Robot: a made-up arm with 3 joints. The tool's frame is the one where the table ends. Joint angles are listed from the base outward.
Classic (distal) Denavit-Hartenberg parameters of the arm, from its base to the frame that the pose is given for. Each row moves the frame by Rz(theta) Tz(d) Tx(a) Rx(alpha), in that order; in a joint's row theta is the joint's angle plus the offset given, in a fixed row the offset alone. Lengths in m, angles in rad.
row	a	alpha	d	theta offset
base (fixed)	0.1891	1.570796	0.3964	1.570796
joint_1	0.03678	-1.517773	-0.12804	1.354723
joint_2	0.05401	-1.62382	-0.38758	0
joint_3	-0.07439	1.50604	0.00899	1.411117
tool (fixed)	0	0	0.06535	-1.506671
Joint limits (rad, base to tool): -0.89..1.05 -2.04..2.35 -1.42..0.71
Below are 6 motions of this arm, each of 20 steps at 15 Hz.
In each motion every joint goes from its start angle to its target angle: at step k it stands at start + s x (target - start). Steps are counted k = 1, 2, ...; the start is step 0. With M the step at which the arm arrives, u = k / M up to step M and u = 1 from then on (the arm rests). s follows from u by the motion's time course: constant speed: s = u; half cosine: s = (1 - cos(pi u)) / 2; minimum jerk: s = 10 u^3 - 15 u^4 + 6 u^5.
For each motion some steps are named. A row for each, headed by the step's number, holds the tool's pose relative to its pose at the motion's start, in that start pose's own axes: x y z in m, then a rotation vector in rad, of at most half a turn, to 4 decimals.
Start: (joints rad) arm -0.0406 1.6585 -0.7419
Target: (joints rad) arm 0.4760 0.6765 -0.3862
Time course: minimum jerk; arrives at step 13
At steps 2, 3, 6, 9, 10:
2: 0.0054 0.0004 0.0005 -0.0142 0.0064 -0.0295
3: 0.0160 0.0011 0.0016 -0.0408 0.0197 -0.0871
6: 0.0859 -0.0024 0.0122 -0.1651 0.1254 -0.4396
9: 0.1692 -0.0272 0.0338 -0.2142 0.3002 -0.8264
10: 0.1870 -0.0362 0.0399 -0.2098 0.3468 -0.9069

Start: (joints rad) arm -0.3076 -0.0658 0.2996
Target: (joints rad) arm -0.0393 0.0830 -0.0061
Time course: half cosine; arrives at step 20
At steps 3, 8, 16, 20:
3: -0.0014 -0.0041 0.0030 0.0310 -0.0102 -0.0022
8: -0.0087 -0.0261 0.0170 0.1968 -0.0642 -0.0138
16: -0.0209 -0.0669 0.0367 0.5152 -0.1683 -0.0346
20: -0.0227 -0.0736 0.0393 0.5696 -0.1862 -0.0380

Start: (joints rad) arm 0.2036 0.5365 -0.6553
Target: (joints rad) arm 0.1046 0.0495 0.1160
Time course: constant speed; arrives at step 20
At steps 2, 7, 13, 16, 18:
2: 0.0016 0.0045 0.0038 -0.0875 0.0438 -0.0249
7: 0.0089 0.0172 0.0098 -0.3053 0.1624 -0.0755
13: 0.0228 0.0334 0.0095 -0.5631 0.3205 -0.1136
16: 0.0312 0.0413 0.0058 -0.6897 0.4056 -0.1229
18: 0.0372 0.0462 0.0020 -0.7729 0.4644 -0.1254

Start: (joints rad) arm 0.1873 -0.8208 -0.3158
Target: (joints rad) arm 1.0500 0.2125 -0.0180
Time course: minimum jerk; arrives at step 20
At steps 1, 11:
1: -0.0003 0.0000 0.0003 0.0004 -0.0008 0.0012
11: -0.1393 -0.0513 0.1218 0.3138 -0.4789 0.4398

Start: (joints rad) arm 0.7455 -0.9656 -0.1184
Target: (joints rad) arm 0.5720 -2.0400 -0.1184
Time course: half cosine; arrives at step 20
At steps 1, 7, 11, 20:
1: 0.0009 0.0001 -0.0002 -0.0007 0.0062 -0.0026
7: 0.0399 0.0011 -0.0109 -0.0270 0.2735 -0.1191
11: 0.0825 -0.0042 -0.0316 -0.0428 0.5768 -0.2603
20: 0.1316 -0.0221 -0.0721 -0.0365 0.9917 -0.4652

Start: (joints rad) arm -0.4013 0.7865 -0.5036
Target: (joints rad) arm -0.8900 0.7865 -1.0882
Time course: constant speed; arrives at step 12
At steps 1, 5, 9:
1: -0.0095 -0.0062 -0.0109 0.0224 0.0174 0.0205
5: -0.0478 -0.0351 -0.0513 0.1118 0.0970 0.0929
9: -0.0867 -0.0705 -0.0860 0.1994 0.1910 0.1482

